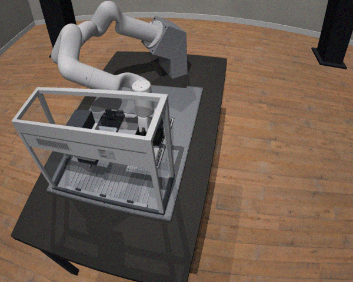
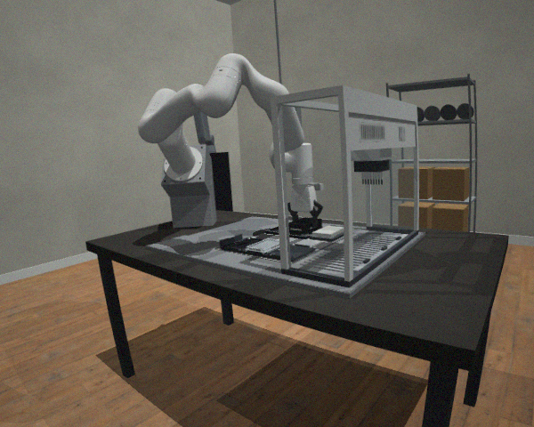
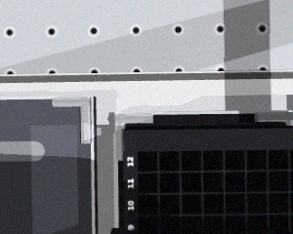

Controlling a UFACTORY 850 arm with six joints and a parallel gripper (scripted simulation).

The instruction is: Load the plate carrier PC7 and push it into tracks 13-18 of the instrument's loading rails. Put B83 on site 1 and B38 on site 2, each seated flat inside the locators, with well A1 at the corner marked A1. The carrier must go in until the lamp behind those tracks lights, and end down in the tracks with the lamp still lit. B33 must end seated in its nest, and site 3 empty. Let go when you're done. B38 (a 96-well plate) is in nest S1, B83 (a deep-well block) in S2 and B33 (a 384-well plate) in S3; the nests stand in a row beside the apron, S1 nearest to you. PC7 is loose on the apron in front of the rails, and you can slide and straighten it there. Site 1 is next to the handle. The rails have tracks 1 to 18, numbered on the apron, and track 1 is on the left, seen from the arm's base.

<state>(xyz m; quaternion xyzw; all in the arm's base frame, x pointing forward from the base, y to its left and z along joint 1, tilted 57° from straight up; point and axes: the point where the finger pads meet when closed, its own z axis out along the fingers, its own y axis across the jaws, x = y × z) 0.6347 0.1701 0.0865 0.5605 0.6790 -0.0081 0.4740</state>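
Right now my hand is 10 mm above the black deep-well block B83. The rest, counted from my hand: white plate b38 (250 mm to the right, 30 mm below, 10 mm behind); post (420 mm to the right, 200 mm above, 170 mm ahead); dark plate carrier PC7 (250 mm to the right, 30 mm below, 20 mm behind).
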